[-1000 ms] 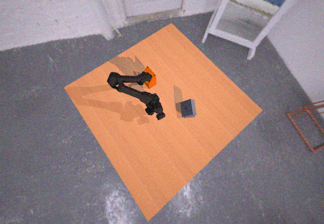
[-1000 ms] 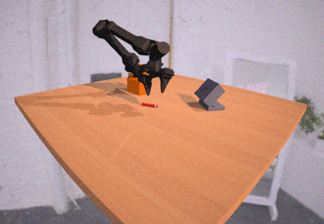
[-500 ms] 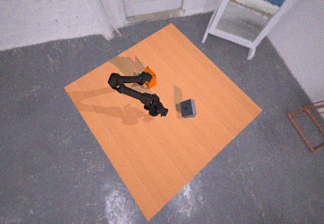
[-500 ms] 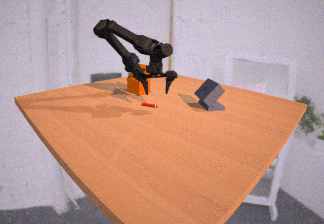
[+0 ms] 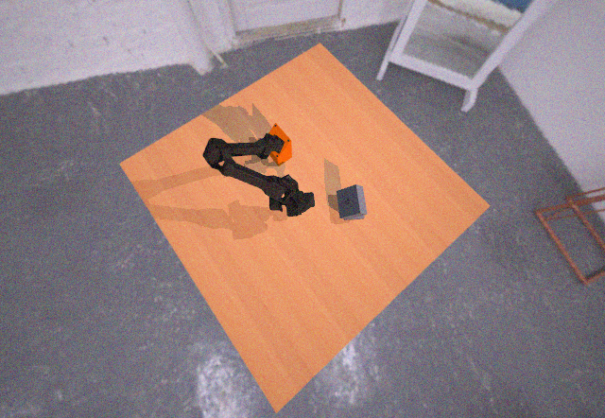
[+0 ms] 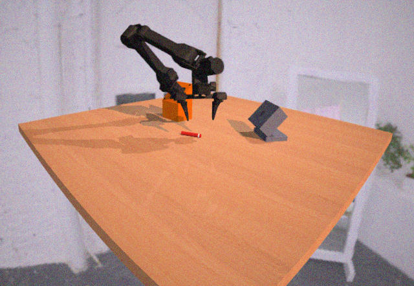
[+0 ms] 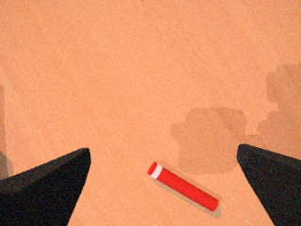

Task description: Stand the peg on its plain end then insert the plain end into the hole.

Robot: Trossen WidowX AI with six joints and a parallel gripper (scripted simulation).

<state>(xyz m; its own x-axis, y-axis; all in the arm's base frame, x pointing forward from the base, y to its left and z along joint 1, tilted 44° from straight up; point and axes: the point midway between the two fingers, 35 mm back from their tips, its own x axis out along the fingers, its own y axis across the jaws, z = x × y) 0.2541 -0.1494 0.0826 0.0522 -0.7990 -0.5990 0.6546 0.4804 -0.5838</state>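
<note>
Now: the peg 4 cm behind my gripper tip, 2 cm to the left of it and 7 cm below it. Round my gripper tip: sloped panel (17 cm ahead, 21 cm to the left); grey foot (18 cm ahead, 23 cm to the left, 7 cm below).
</note>
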